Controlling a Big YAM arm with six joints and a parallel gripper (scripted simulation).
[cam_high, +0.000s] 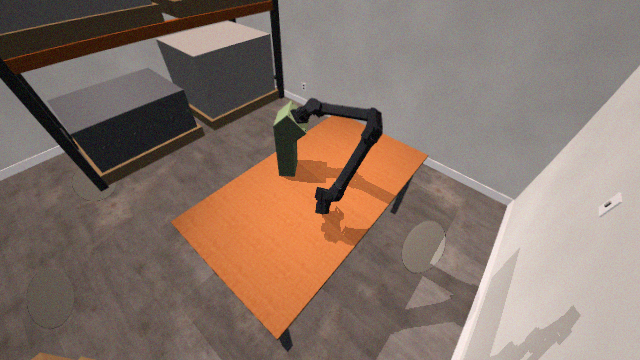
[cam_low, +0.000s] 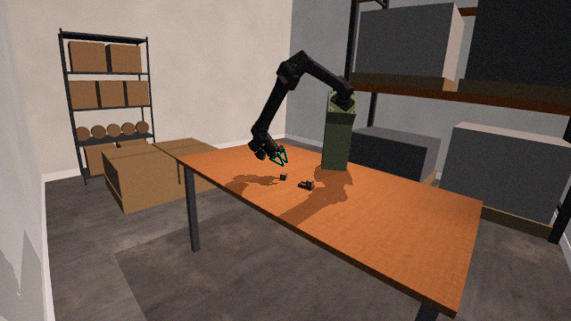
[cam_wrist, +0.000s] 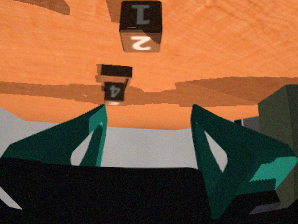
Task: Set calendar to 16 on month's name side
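Right now my hand is 10 mm to the right of the brown calendar cube and 80 mm above it. Also, from my hand: dark calendar tray: 50 mm behind, 150 mm to the left, 80 mm below.
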